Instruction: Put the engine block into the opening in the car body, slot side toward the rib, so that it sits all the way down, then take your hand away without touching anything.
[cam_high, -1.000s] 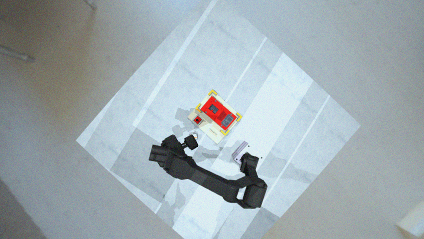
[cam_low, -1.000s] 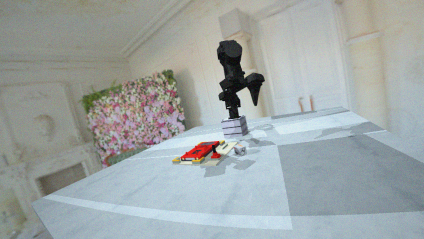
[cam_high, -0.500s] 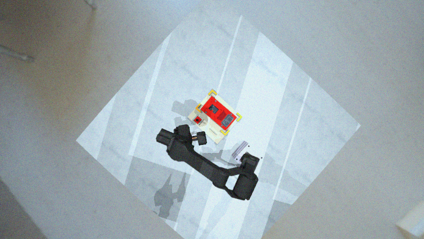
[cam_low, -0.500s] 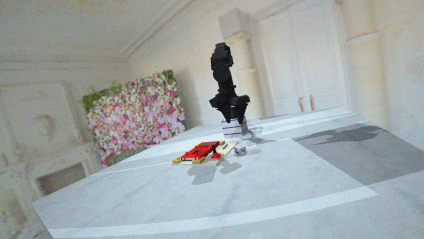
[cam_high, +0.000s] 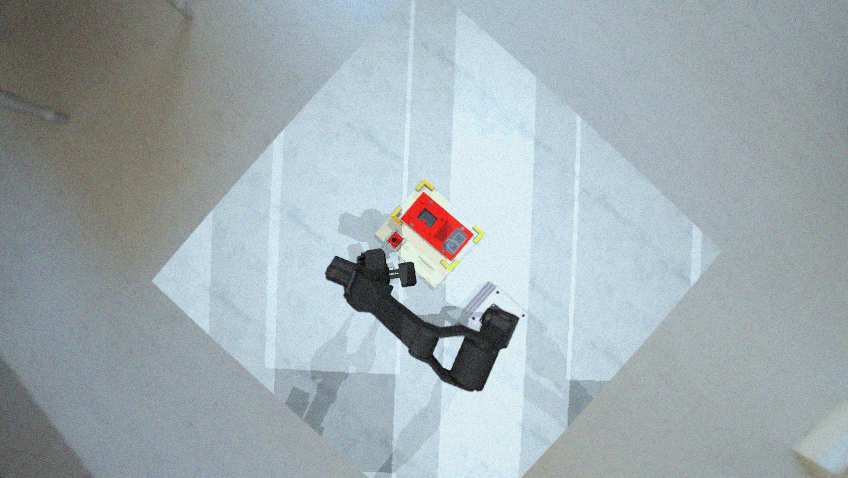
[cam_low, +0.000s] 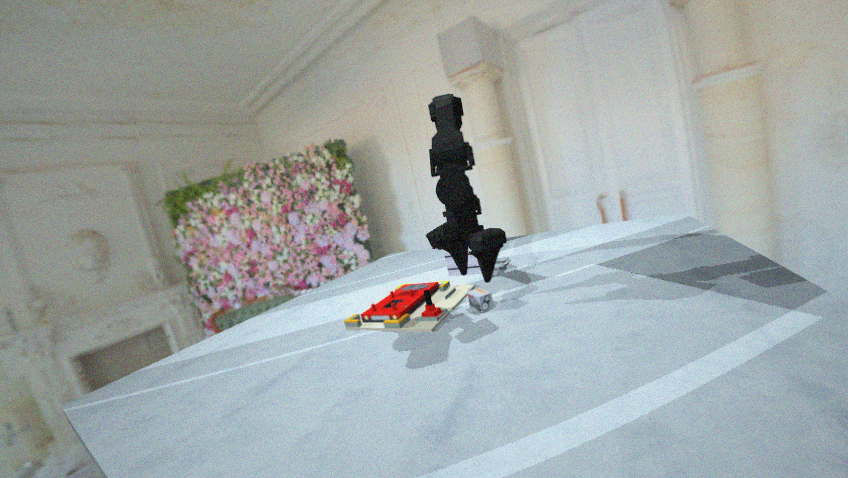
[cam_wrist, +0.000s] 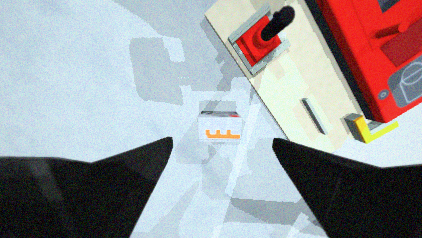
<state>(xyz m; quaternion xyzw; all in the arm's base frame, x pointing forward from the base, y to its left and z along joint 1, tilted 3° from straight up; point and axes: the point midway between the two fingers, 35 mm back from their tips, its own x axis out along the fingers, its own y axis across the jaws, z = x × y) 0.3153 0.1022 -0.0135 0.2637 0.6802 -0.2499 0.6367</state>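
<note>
My gripper tip is 5 cm above the engine block.
</note>
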